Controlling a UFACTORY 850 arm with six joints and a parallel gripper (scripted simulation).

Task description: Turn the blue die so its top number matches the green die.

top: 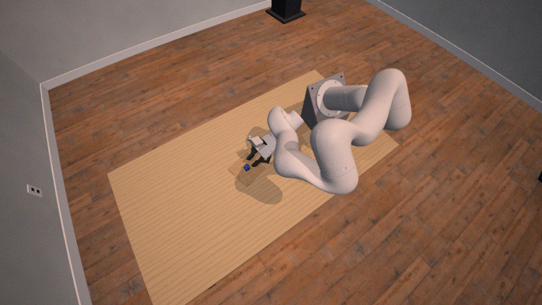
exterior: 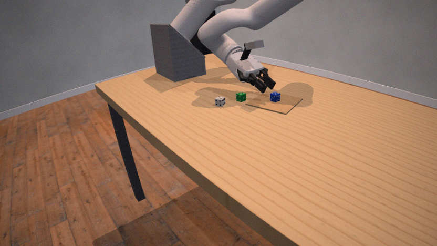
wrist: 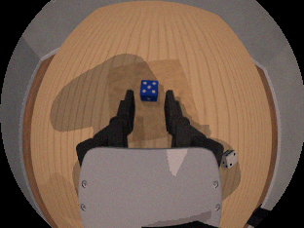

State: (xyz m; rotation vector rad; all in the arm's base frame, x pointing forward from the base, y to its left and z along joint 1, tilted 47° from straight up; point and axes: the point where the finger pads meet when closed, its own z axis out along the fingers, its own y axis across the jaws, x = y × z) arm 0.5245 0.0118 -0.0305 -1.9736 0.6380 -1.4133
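Right now the blue die is 4 cm ahead of my hand and 3 cm below it. Also, from my hand: white die: 13 cm to the right, 8 cm behind, 4 cm below; mat: 5 cm below, 4 cm ahead; green die: 6 cm to the right, 5 cm behind, 4 cm below.
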